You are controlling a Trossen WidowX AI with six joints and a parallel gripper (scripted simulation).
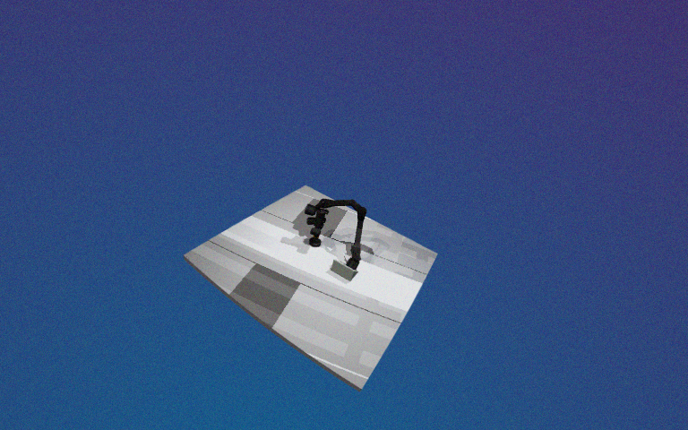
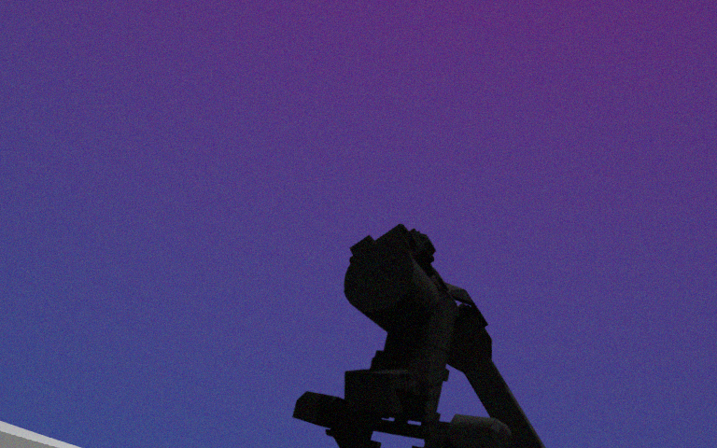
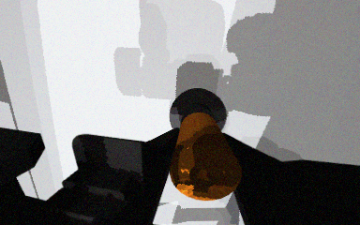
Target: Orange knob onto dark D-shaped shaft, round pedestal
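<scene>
Right now my gripper tip is 20 mm below the orange knob. Also, from my gripper tip: dark round pedestal (40 mm below).
</scene>
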